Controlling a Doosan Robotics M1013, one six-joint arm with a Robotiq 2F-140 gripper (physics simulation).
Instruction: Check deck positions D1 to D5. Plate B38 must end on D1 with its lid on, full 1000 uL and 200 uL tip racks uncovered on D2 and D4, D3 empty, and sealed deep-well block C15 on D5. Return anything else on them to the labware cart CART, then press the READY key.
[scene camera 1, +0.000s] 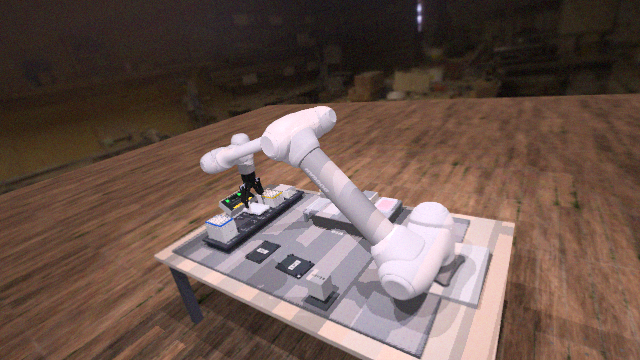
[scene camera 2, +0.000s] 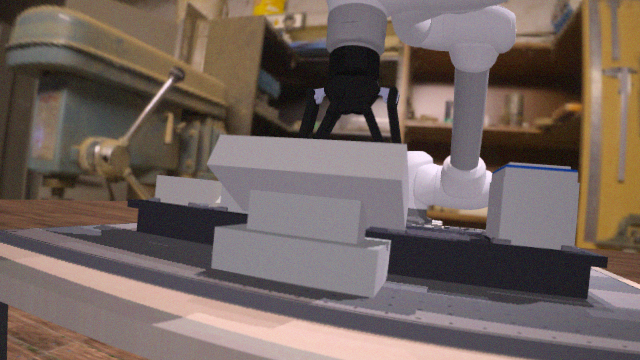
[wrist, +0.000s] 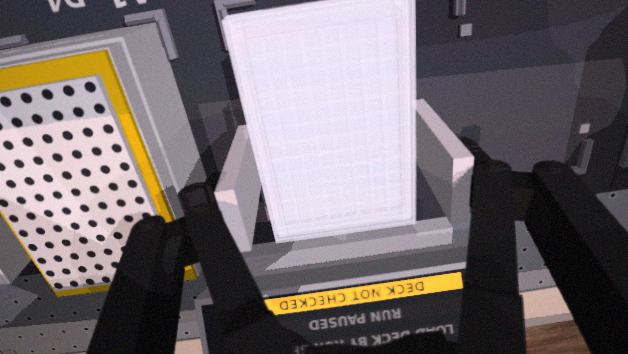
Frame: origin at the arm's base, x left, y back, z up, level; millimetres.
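Where they show: gripper, fingertip midpoint: (scene camera 1: 255, 209) (wrist: 333, 137).
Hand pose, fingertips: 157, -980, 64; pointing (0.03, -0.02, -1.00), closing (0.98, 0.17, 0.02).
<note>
After its pixels a point has its place, as x, y, z.
My gripper (scene camera 1: 248, 202) @(157, -980, 64) (wrist: 333, 137) @(157, -980, 64) (scene camera 2: 350, 133) is shut on a white lidded well plate (scene camera 1: 258, 208) @(158, -946, 78) (wrist: 329, 114) @(153, -961, 78), gripping its long sides. It holds the plate low over the dark deck (scene camera 1: 250, 223) @(249, -908, 42) (wrist: 478, 38) @(238, -929, 42), in the slot right beside the yellow-rimmed tip rack (scene camera 1: 272, 196) @(52, -943, 106) (wrist: 104, 171) @(51, -978, 106). That rack is uncovered and shows its tip holes. A blue-rimmed tip rack (scene camera 1: 221, 226) @(423, -867, 133) (scene camera 2: 526, 205) @(396, -997, 89) stands at the deck's near end, with one bare slot between it and the plate. A white block (scene camera 1: 285, 189) @(-80, -986, 84) stands at the far end. In the scene camera 2 view the fingertips and plate are hidden.
A grey status console (scene camera 1: 232, 202) @(223, -1104, 108) (scene camera 2: 312, 181) @(200, -1158, 92) stands beside the deck; its screen (wrist: 367, 295) @(182, -1076, 90) reads DECK NOT CHECKED. The READY key (scene camera 1: 319, 284) @(408, -231, 94) sits at the mat's front. Two black flat pads (scene camera 1: 262, 251) @(339, -693, 2) (scene camera 1: 294, 265) @(323, -480, 4) lie nearby. A pink plate (scene camera 1: 387, 203) @(-243, -360, 69) lies behind the arm.
</note>
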